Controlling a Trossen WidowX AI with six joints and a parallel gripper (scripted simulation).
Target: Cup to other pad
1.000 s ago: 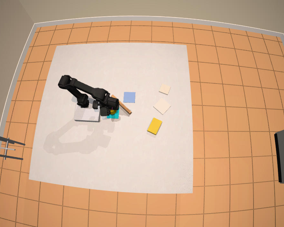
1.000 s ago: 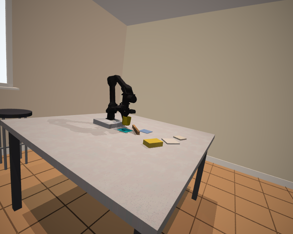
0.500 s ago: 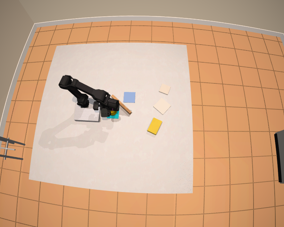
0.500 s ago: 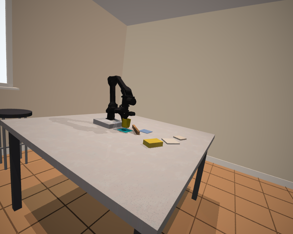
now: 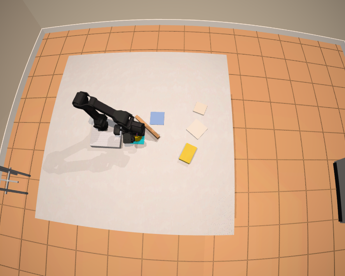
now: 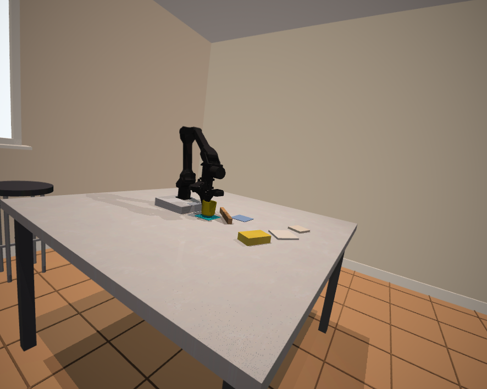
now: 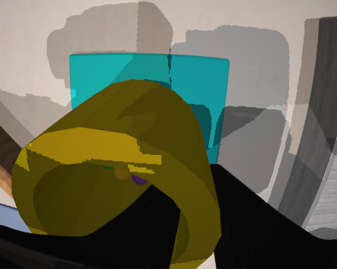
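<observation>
Now: gripper tip 2 cm short of the yellow cup. Round my gripper tip: cyan pad 3 cm ahead, 5 cm below; blue pad 16 cm ahead, 12 cm to the left, 5 cm below; wooden stick 9 cm ahead, 6 cm to the left, 4 cm below.
</observation>
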